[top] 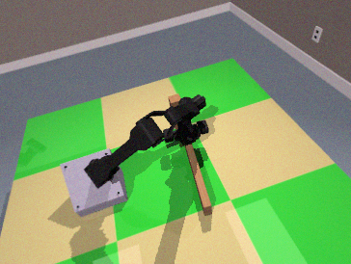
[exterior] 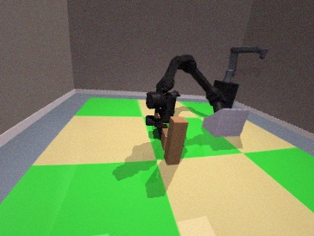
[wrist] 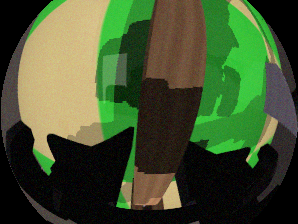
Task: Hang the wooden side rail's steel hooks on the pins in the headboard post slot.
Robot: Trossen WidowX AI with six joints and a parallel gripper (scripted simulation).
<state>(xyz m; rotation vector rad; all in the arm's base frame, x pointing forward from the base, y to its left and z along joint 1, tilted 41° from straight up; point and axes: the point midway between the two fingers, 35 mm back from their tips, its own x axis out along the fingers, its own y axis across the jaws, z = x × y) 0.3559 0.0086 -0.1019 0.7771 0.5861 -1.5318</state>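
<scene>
Now: the headboard post 10 mm ahead of my gripper tip, 140 mm to the left of it and 70 mm above it.
</scene>
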